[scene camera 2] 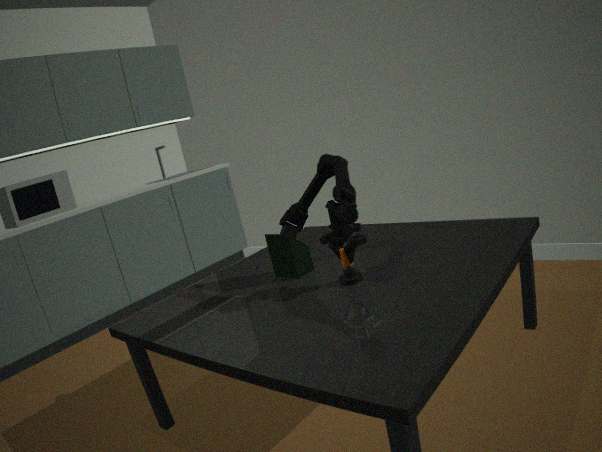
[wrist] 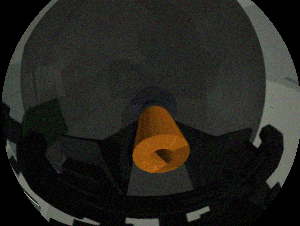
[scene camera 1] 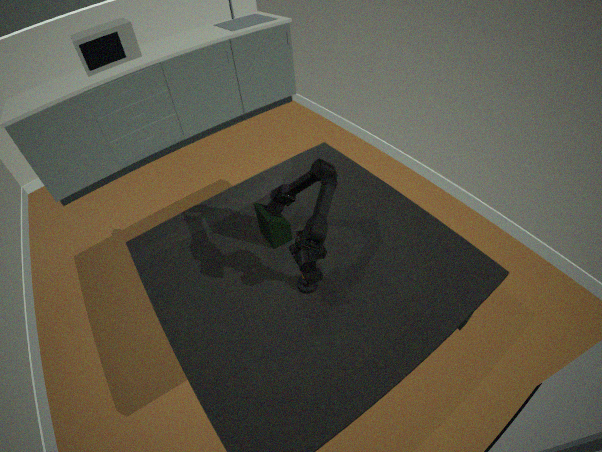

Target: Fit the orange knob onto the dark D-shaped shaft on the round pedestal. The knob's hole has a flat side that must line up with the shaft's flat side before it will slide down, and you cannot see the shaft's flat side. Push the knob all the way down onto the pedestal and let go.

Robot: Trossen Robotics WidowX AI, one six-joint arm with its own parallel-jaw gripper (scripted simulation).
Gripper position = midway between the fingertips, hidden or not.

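Note:
There's a round pedestal (wrist: 153,96) that I can see, and there's an orange knob (wrist: 160,146), which is held by my gripper (scene camera 2: 347,262). You'd find my gripper in the wrist view (wrist: 155,124) too.

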